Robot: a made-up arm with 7 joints. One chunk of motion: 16 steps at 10 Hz.
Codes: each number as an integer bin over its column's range. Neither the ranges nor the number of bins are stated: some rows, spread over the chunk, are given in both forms.
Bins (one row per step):
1: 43 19 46 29 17 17 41
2: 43 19 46 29 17 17 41
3: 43 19 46 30 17 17 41
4: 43 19 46 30 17 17 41
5: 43 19 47 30 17 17 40
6: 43 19 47 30 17 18 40
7: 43 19 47 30 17 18 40
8: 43 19 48 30 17 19 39
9: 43 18 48 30 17 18 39
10: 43 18 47 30 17 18 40
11: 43 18 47 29 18 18 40
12: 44 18 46 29 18 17 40
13: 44 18 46 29 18 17 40
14: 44 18 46 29 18 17 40
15: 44 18 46 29 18 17 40
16: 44 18 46 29 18 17 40
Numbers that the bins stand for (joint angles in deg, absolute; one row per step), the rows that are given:
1: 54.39 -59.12 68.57 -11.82 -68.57 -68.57 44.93
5: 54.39 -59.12 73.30 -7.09 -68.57 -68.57 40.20
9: 54.39 -63.84 78.03 -7.09 -68.57 -63.84 35.47
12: 59.12 -63.84 68.57 -11.82 -63.84 -68.57 40.20
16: 59.12 -63.84 68.57 -11.82 -63.84 -68.57 40.20
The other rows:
2: 54.39 -59.12 68.57 -11.82 -68.57 -68.57 44.93
3: 54.39 -59.12 68.57 -7.09 -68.57 -68.57 44.93
4: 54.39 -59.12 68.57 -7.09 -68.57 -68.57 44.93
6: 54.39 -59.12 73.30 -7.09 -68.57 -63.84 40.20
7: 54.39 -59.12 73.30 -7.09 -68.57 -63.84 40.20
8: 54.39 -59.12 78.03 -7.09 -68.57 -59.12 35.47
10: 54.39 -63.84 73.30 -7.09 -68.57 -63.84 40.20
11: 54.39 -63.84 73.30 -11.82 -63.84 -63.84 40.20
13: 59.12 -63.84 68.57 -11.82 -63.84 -68.57 40.20
14: 59.12 -63.84 68.57 -11.82 -63.84 -68.57 40.20
15: 59.12 -63.84 68.57 -11.82 -63.84 -68.57 40.20

